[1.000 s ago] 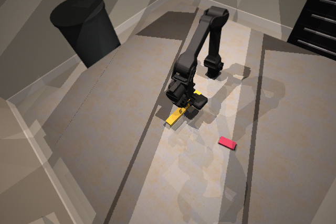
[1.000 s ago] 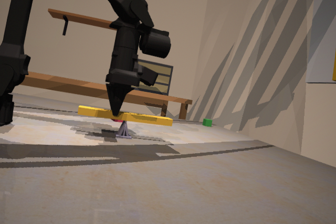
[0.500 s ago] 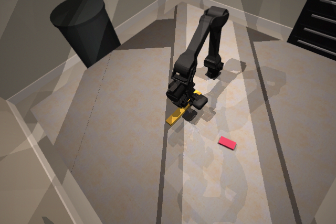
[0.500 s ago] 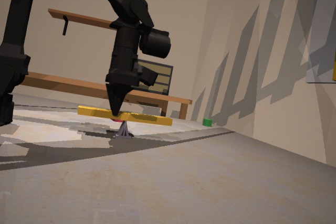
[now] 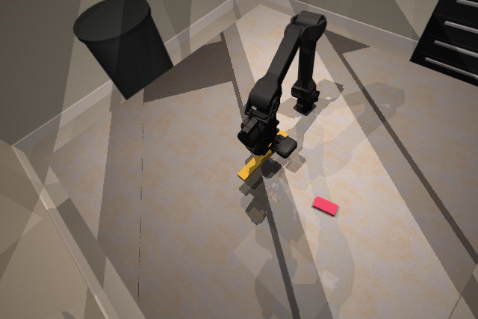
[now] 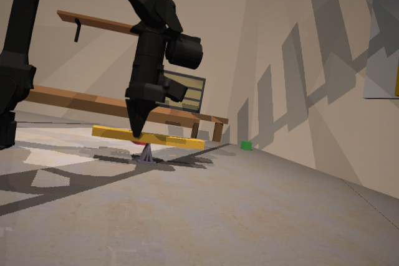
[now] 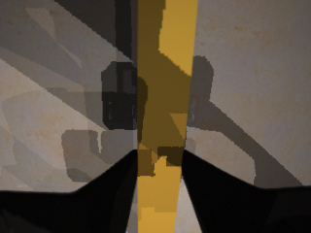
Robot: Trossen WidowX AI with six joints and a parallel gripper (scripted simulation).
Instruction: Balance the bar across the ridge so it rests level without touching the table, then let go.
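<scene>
My gripper tip is 30 mm short of the yellow bar. Also, from my gripper tip: flat red block 30 mm ahead, 250 mm to the left, 40 mm below; then small green cube 480 mm ahead, 460 mm to the left, 30 mm below.
</scene>
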